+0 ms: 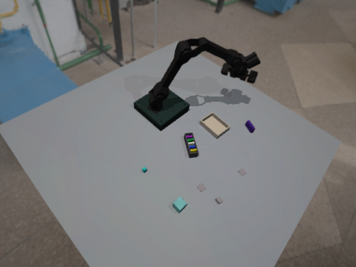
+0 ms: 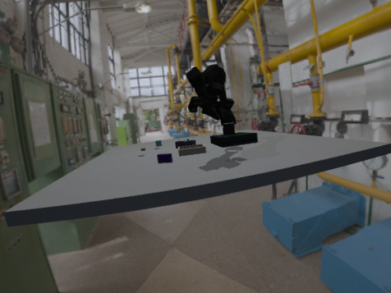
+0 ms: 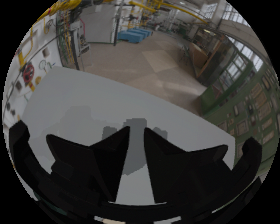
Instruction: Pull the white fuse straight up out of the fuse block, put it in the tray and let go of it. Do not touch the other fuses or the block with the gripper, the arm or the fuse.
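My gripper tip is now 48 cm to the left of the white fuse and 13 cm above it. Also, from my gripper tip: beige tray 3 cm ahead, 29 cm to the right, 15 cm below.
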